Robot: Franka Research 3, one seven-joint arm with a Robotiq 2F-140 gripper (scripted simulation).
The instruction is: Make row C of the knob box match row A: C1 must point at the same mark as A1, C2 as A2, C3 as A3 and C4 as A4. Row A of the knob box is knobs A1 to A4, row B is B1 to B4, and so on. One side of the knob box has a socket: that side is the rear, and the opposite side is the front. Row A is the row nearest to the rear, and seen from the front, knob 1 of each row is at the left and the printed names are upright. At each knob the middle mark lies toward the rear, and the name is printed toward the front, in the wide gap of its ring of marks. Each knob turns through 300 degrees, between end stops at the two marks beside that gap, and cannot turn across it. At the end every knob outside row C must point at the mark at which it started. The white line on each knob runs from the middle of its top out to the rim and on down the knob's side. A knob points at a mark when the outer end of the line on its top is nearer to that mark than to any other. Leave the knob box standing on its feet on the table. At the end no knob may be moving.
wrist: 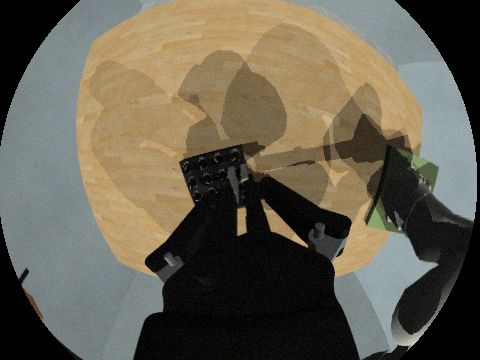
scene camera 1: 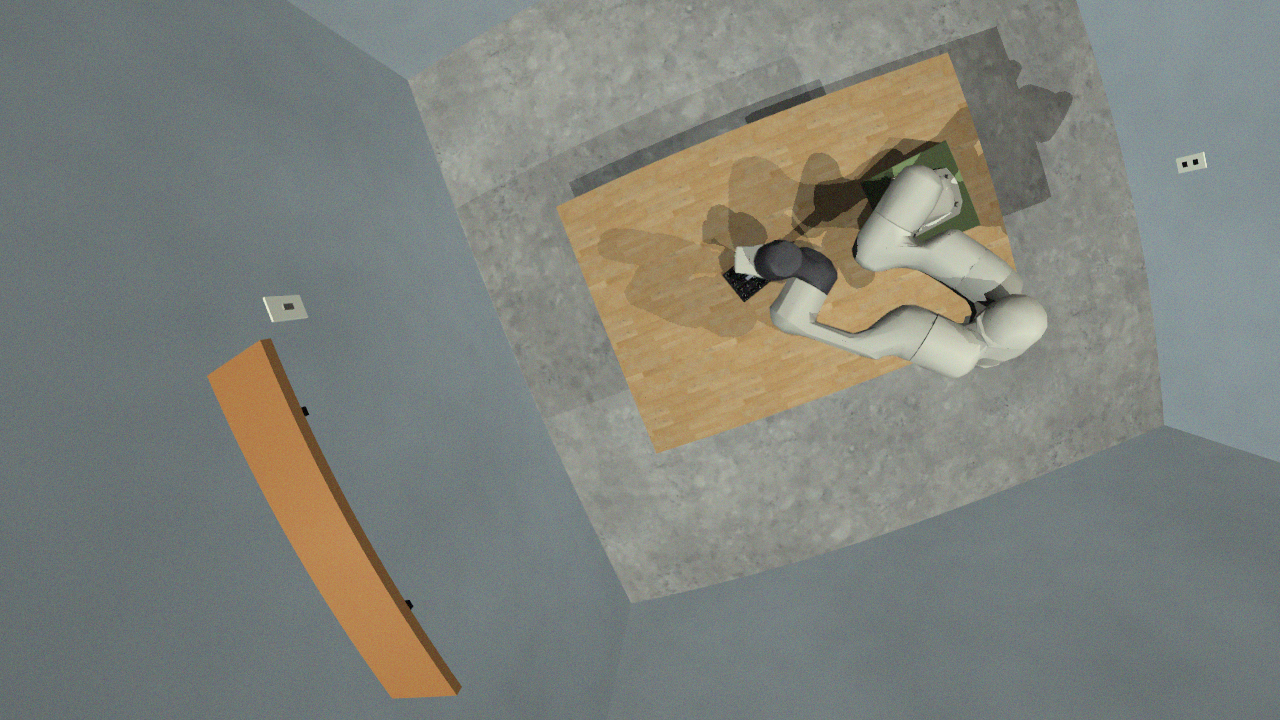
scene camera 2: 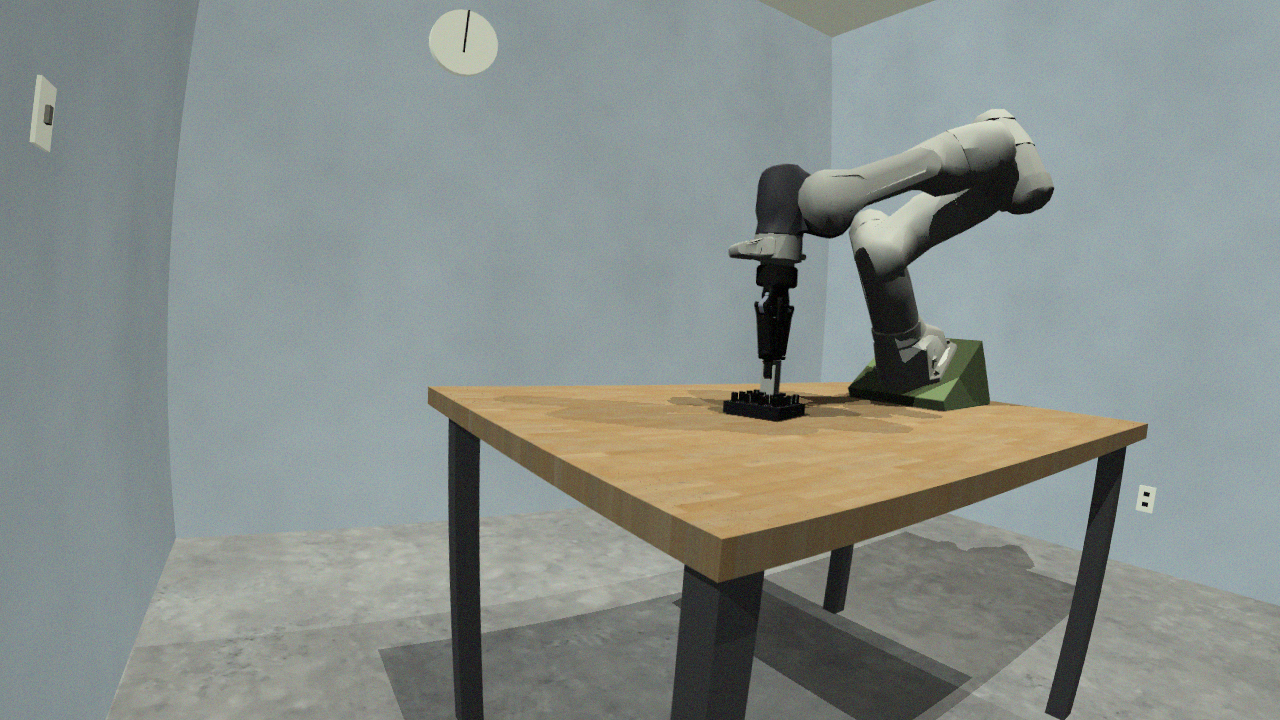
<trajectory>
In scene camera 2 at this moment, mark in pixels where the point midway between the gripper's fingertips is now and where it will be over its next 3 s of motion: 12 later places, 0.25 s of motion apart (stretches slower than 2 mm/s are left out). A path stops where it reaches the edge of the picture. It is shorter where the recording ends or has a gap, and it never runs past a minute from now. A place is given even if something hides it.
My gripper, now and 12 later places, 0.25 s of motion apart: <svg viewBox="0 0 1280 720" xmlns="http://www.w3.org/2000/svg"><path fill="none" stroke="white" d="M769 395L769 395L768 391L767 382L768 376L769 375L770 374L772 373L772 372L772 372L772 371L773 370L773 369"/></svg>
</trajectory>
